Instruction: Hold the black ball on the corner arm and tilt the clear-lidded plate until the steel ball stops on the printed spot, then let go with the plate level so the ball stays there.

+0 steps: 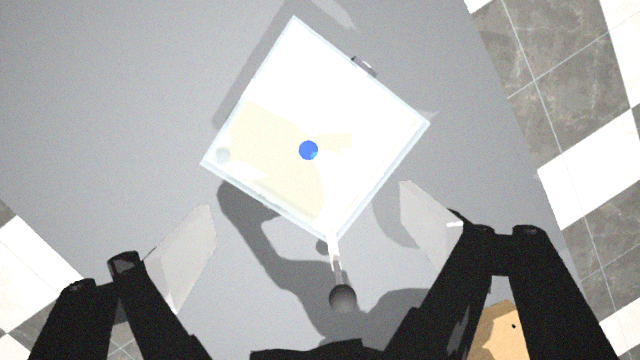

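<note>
The clear-lidded plate (pixel 370 105) is a white square with pale translucent rims, turned like a diamond in the upper middle. A blue printed spot (pixel 308 150) lies near its middle. A pale grey round ball (pixel 222 155), seemingly the steel ball, is at the plate's left corner, away from the spot. A thin white corner arm (pixel 333 252) runs from the plate's near corner to the black ball (pixel 342 298). My gripper (pixel 306 213) is open, its two pale pads wide apart on either side of the arm. The black ball is between the fingers' sides, nearer the palm, and not touched by the pads.
A grey table (pixel 125 100) lies under the plate. A wooden block or box (pixel 500 330) shows partly behind the right finger at the lower right. A small grey bracket (pixel 364 66) sits at the plate's upper right edge. Tiled floor (pixel 575 55) shows beyond the table's edges.
</note>
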